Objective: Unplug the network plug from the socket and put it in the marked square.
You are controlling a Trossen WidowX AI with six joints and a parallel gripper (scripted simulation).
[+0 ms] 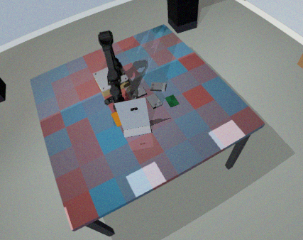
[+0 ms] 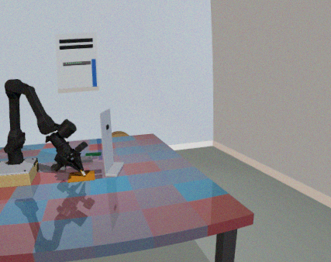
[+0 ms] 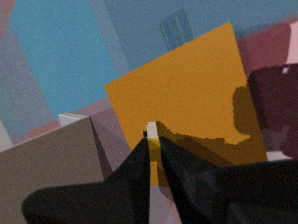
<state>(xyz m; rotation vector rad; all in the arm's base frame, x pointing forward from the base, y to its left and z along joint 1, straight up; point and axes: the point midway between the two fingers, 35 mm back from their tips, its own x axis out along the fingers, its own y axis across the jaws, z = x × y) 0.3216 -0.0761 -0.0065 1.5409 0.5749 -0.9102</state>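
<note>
The orange marked square is 10 mm behind my gripper tip and 20 mm below it. Also, from my gripper tip: upright panel (130 mm ahead, 60 mm to the left, 100 mm above); green square (20 mm ahead, 350 mm to the left, 20 mm below); yellow network plug (right at my gripper tip).
</note>
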